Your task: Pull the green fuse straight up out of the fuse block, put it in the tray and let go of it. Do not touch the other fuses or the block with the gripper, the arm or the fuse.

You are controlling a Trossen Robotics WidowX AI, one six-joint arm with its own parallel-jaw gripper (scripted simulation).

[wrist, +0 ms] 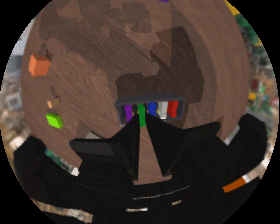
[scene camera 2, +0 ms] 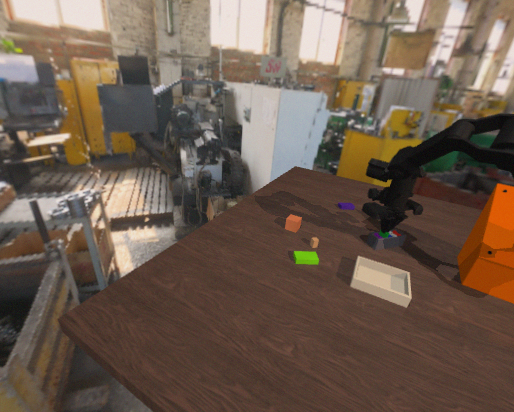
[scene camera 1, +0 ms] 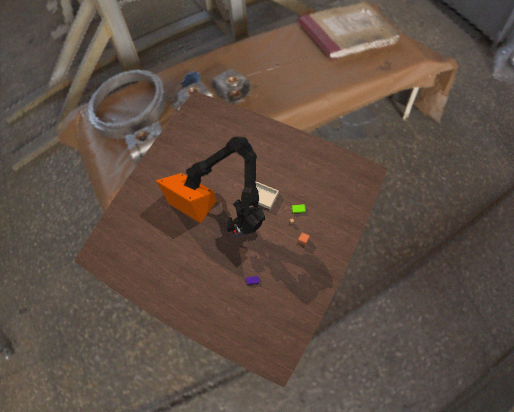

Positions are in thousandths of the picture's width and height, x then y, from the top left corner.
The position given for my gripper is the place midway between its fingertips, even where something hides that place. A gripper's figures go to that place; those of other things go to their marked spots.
My gripper (scene camera 2: 748,564): 89 cm from the lens. A tray (scene camera 2: 760,688) is 75 cm from the lens.
